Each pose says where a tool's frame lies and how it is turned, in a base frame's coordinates. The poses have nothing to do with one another.
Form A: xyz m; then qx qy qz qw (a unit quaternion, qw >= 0).
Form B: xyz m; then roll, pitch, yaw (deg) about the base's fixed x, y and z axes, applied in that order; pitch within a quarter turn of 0, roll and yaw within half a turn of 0. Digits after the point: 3 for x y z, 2 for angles.
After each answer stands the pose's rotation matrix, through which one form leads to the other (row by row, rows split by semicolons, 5 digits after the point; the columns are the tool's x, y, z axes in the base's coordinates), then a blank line. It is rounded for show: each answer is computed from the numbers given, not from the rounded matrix.
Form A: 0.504 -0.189 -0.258 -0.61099 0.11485 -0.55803 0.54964
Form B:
0.504 -0.189 -0.258 -74.16 -33.76 -65.04
0.35082 0.47309 0.80815; -0.75377 -0.36941 0.54347; 0.55565 -0.79983 0.22700

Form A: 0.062 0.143 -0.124 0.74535 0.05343 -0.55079 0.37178
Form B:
0.062 0.143 -0.124 103.27 59.41 -40.41
0.38755 0.48920 -0.78134; -0.32990 -0.71785 -0.61308; -0.86080 0.49536 -0.11681

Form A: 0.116 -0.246 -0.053 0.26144 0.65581 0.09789 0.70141
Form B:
0.116 -0.246 -0.053 89.64 60.32 75.90
0.12066 0.20559 0.97117; 0.48023 0.84413 -0.23836; -0.86880 0.49515 0.00312

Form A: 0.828 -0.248 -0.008 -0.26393 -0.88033 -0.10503 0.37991
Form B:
0.828 -0.248 -0.008 -178.70 -46.41 146.07
-0.57202 0.54449 -0.61345; 0.38489 0.83862 0.38546; 0.72433 -0.01562 -0.68928

